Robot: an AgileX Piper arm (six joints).
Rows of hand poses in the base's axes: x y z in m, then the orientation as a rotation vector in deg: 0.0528, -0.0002, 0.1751, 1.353, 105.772, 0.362; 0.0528, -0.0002, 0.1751, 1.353, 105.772, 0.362; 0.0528, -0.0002, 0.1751, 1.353, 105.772, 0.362; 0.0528, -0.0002, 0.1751, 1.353, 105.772, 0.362; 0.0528, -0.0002, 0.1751, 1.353, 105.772, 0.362; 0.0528, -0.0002, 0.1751, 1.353, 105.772, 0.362; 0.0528, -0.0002, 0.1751, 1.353, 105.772, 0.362; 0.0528, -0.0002, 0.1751, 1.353, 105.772, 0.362; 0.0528, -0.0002, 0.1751, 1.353, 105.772, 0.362; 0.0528, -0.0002, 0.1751, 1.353, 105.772, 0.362; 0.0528, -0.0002, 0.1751, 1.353, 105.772, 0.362; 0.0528, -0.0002, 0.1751, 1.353, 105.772, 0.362; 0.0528, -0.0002, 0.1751, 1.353, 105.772, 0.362; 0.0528, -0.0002, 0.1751, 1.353, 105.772, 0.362; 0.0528, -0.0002, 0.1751, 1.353, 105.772, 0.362; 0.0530, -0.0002, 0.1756, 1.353, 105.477, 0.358; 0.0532, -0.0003, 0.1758, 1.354, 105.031, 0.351; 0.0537, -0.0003, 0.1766, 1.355, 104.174, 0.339; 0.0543, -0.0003, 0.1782, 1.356, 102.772, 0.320
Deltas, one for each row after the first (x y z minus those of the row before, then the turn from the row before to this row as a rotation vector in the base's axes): 0.0000, 0.0000, 0.0000, 0.000, 0.000, 0.000; 0.0000, 0.0000, 0.0000, 0.000, 0.000, 0.000; 0.0000, 0.0000, 0.0000, 0.000, 0.000, 0.000; 0.0000, 0.0000, 0.0000, 0.000, 0.000, 0.000; 0.0000, 0.0000, 0.0000, 0.000, 0.000, 0.000; 0.0000, 0.0000, 0.0000, 0.000, 0.000, 0.000; 0.0000, 0.0000, 0.0000, 0.000, 0.000, 0.000; 0.0000, 0.0000, 0.0000, 0.000, 0.000, 0.000; 0.0000, 0.0000, 0.0000, 0.000, 0.000, 0.000; 0.0000, 0.0000, 0.0000, 0.000, 0.000, 0.000; 0.0000, 0.0000, 0.0000, 0.000, 0.000, 0.000; 0.0000, 0.0000, 0.0000, 0.000, 0.000, 0.000; 0.0000, 0.0000, 0.0000, 0.000, 0.000, 0.000; 0.0000, 0.0000, 0.0000, 0.000, 0.000, 0.000; 0.0002, 0.0000, 0.0005, -0.004, -0.295, -0.005; 0.0002, -0.0001, 0.0002, -0.006, -0.446, -0.009; 0.0005, 0.0000, 0.0008, -0.011, -0.857, -0.016; 0.0006, 0.0000, 0.0016, -0.018, -1.402, -0.026
